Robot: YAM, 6 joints.
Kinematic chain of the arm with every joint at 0, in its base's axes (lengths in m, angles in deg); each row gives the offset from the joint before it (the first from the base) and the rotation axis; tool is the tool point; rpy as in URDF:
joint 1: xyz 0 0 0.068 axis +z
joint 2: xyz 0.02 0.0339 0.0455 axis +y
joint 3: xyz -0.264 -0.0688 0 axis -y
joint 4: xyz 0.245 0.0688 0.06 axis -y
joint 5: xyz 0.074 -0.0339 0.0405 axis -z
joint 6: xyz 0.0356 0 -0.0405 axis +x
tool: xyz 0 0 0 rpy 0 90 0
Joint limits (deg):
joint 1: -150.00..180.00
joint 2: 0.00..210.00
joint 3: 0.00..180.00
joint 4: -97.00..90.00
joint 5: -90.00..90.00
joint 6: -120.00..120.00
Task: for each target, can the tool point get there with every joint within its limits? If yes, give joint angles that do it. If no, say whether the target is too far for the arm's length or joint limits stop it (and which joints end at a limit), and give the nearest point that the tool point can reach.
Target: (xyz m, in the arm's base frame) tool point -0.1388 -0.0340 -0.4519
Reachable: no: joint limits stop it (at a limit: joint 1, joint 2) | nearest point -0.1601 -0.0096 -0.3680 | short by 0.090 m
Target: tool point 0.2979 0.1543 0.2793
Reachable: yes | joints 27.83 88.71 71.89 -33.79 4.22 87.12
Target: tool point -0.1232 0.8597 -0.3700
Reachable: no: too far | nearest point -0.0800 0.5581 -0.1964 | short by 0.351 m
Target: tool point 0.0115 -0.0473 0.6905
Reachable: yes | joints -93.81 86.15 137.12 75.64 -24.29 33.56
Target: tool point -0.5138 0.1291 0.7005
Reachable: no: too far | nearest point -0.4174 0.1049 0.5860 | short by 0.152 m
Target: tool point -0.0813 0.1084 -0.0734
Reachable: yes | joints 139.49 151.61 18.02 46.93 56.34 49.32
